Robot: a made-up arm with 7 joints. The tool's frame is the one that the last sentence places.
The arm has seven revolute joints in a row. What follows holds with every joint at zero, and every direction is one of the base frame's. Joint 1 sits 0.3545 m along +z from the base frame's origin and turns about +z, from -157.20 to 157.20 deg. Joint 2 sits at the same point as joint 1 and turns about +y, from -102.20 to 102.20 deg. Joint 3 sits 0.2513 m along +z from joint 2 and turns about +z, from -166.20 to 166.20 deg. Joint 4 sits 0.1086 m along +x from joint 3 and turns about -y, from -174.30 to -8.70 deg. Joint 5 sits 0.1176 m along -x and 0.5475 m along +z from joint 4 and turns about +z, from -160.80 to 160.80 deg. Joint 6 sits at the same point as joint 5 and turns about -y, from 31.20 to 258.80 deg. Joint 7 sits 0.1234 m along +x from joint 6 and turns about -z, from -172.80 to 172.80 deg. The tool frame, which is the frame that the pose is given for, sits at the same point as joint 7; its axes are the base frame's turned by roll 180.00, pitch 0.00 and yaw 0.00 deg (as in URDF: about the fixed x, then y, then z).
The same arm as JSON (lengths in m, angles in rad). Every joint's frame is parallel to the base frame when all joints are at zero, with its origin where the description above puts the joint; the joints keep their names.
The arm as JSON. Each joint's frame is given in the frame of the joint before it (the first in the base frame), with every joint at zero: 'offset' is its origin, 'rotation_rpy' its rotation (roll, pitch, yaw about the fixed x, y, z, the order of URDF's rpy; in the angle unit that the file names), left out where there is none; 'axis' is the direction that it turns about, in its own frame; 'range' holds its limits. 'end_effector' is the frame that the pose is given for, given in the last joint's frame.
{"length_unit": "m", "angle_unit": "rad", "chain": [
  {"id": "joint 1", "offset": [0.0, 0.0, 0.3545], "axis": "+z", "range": [-2.7437, 2.7437]},
  {"id": "joint 2", "offset": [0.0, 0.0, 0.0], "axis": "+y", "range": [-1.7837, 1.7837]},
  {"id": "joint 3", "offset": [0.0, 0.0, 0.2513], "axis": "+z", "range": [-2.9007, 2.9007]},
  {"id": "joint 4", "offset": [0.1086, 0.0, 0.0], "axis": "-y", "range": [-3.0421, -0.1518]},
  {"id": "joint 5", "offset": [-0.1176, 0.0, 0.5475], "axis": "+z", "range": [-2.8065, 2.8065]},
  {"id": "joint 6", "offset": [0.0, 0.0, 0.0], "axis": "-y", "range": [0.5445, 4.5169]},
  {"id": "joint 7", "offset": [0.1234, 0.0, 0.0], "axis": "-z", "range": [-3.0159, 3.0159]}
], "end_effector": {"offset": [0.0, 0.0, 0.0], "rotation_rpy": [3.1416, 0.0, 0.0]}}

